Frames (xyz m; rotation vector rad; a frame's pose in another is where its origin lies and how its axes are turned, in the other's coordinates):
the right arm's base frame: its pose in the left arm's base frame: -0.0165 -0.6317 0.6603 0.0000 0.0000 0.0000
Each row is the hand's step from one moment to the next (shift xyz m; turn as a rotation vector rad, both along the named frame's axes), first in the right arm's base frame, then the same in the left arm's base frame.
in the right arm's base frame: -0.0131 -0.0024 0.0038 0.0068 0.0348 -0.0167
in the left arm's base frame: -0.0131 -0.0024 0.0038 0.0068 0.0348 -0.0167
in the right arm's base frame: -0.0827 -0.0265 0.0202 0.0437 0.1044 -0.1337
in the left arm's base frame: -0.0827 -0.0265 0.0202 0.0437 0.1044 -0.1337
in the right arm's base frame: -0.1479 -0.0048 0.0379 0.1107 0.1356 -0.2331
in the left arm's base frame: -0.1479 -0.0048 0.0379 0.1107 0.1356 -0.2331
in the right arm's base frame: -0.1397 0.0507 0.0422 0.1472 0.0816 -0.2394
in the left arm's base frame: -0.1397 0.0507 0.0422 0.1472 0.0816 -0.2394
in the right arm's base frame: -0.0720 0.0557 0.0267 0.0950 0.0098 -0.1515
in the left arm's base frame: -0.0720 0.0557 0.0267 0.0950 0.0098 -0.1515
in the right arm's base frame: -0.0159 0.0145 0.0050 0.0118 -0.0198 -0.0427
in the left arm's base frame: -0.0159 0.0145 0.0050 0.0118 -0.0198 -0.0427
